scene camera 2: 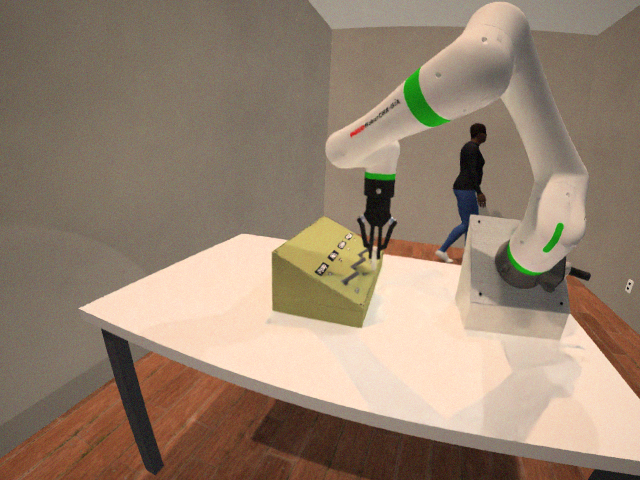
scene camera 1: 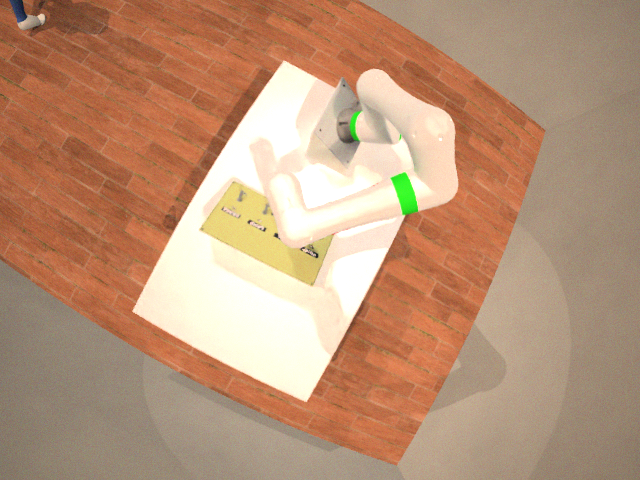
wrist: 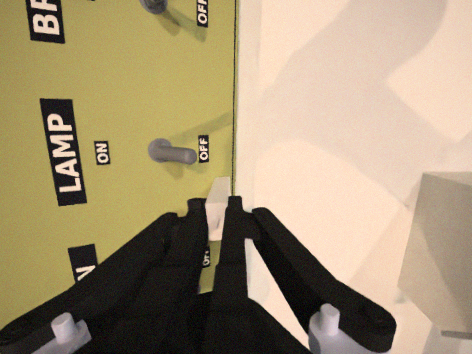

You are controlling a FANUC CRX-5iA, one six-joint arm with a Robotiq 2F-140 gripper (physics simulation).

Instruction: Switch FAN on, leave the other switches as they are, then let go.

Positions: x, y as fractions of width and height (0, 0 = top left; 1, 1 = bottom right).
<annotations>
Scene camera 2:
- my gripper: 0.58, 0.56
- switch box: 0.48, 0.57
</annotations>
